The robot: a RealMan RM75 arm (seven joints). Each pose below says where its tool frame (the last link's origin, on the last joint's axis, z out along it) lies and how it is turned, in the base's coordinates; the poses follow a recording.
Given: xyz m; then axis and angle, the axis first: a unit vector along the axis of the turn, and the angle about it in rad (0 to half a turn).
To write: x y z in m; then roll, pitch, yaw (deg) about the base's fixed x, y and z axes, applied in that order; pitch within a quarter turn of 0, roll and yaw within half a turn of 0. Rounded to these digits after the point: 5 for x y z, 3 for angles.
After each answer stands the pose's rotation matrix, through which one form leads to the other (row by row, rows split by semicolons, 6 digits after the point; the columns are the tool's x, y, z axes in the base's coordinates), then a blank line. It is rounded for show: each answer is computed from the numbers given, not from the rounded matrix.
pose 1, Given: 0.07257 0.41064 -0.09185 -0.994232 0.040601 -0.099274 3.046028
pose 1, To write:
0.07257 0.41064 -0.09185 -173.979 -11.132 -5.264
0.977045 -0.071077 0.200826; -0.090022 -0.992148 0.086826; 0.193078 -0.102912 -0.975772

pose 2, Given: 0.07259 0.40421 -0.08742 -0.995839 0.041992 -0.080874 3.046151
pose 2, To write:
0.07259 0.40421 -0.08742 -174.091 -9.016 -5.295
0.983430 -0.075737 0.164710; -0.091151 -0.991930 0.088124; 0.156707 -0.101677 -0.982397

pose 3, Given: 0.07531 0.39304 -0.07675 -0.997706 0.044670 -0.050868 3.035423
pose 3, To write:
0.07531 0.39304 -0.07675 -173.640 -5.537 -5.435
0.990860 -0.083494 0.105951; -0.094275 -0.990390 0.101195; 0.096483 -0.110259 -0.989209

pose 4, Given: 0.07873 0.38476 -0.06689 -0.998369 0.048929 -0.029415 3.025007
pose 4, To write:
0.07873 0.38476 -0.06689 -173.156 -3.029 -5.793
0.993504 -0.093945 0.064226; -0.100788 -0.988440 0.113263; 0.052843 -0.119001 -0.991487

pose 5, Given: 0.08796 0.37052 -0.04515 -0.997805 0.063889 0.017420 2.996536
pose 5, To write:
0.08796 0.37052 -0.04515 -171.828 2.511 -7.148
0.991276 -0.129346 -0.025346; -0.124310 -0.981377 0.146445; -0.043816 -0.142017 -0.988894

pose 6, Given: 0.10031 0.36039 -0.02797 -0.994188 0.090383 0.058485 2.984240
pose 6, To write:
0.10031 0.36039 -0.02797 -171.574 7.454 -9.839
0.976964 -0.187770 -0.101409; -0.169441 -0.971408 0.166300; -0.129735 -0.145287 -0.980847

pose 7, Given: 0.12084 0.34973 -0.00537 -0.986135 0.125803 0.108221 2.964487
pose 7, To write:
0.12084 0.34973 -0.00537 -171.320 13.529 -13.509
0.945354 -0.265243 -0.189607; -0.227110 -0.952953 0.200755; -0.233936 -0.146722 -0.961117

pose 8, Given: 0.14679 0.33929 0.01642 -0.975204 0.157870 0.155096 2.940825
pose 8, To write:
0.14679 0.33929 0.01642 -171.100 19.326 -16.873
0.903028 -0.335748 -0.267980; -0.273889 -0.930569 0.242955; -0.330945 -0.145999 -0.932287

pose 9, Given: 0.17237 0.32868 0.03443 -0.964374 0.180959 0.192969 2.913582
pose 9, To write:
0.17237 0.32868 0.03443 -170.603 24.097 -19.245
0.861845 -0.388126 -0.326468; -0.300889 -0.909473 0.286922; -0.408276 -0.149052 -0.900608

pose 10, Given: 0.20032 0.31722 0.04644 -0.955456 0.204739 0.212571 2.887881
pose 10, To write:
0.20032 0.31722 0.04644 -170.053 26.814 -21.813
0.828580 -0.438331 -0.348313; -0.331621 -0.885493 0.325468; -0.451092 -0.154168 -0.879061

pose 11, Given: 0.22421 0.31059 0.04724 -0.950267 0.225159 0.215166 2.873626
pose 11, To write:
0.22421 0.31059 0.04724 -169.845 27.468 -24.172
0.809476 -0.477256 -0.342017; -0.363316 -0.864727 0.346767; -0.461249 -0.156439 -0.873371

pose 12, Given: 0.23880 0.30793 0.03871 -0.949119 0.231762 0.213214 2.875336
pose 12, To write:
0.23880 0.30793 0.03871 -170.109 27.296 -25.037
0.805147 -0.488289 -0.336618; -0.376087 -0.859228 0.346822; -0.458581 -0.152645 -0.875444

